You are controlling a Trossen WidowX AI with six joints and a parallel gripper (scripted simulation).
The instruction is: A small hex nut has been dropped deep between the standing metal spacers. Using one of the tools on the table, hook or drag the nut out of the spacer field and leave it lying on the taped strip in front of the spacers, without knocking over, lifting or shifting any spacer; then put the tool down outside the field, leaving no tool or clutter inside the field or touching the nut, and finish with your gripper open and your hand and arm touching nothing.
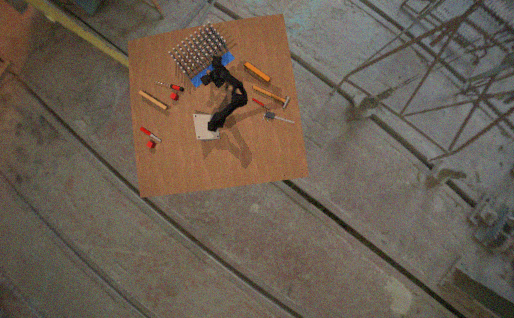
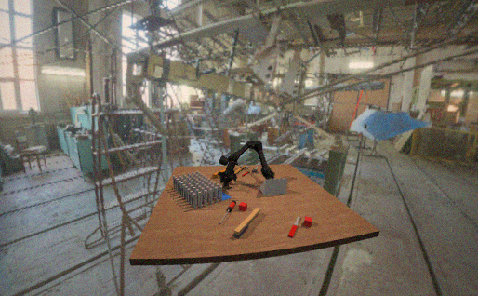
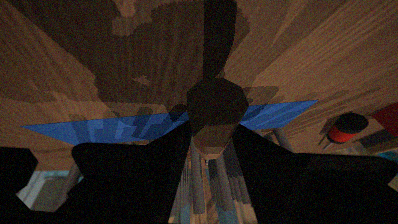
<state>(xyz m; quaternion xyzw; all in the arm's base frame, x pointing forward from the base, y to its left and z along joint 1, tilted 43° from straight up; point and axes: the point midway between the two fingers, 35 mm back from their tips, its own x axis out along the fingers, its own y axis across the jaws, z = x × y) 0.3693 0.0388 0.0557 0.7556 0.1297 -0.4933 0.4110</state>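
Now: the blue taped strip 7 cm ahead of my gripper tip and 3 cm below it. Round my gripper tip: thin hook tool: 8 cm ahead, 6 cm to the left; orange bar: 2 cm ahead, 34 cm to the right, 2 cm below.
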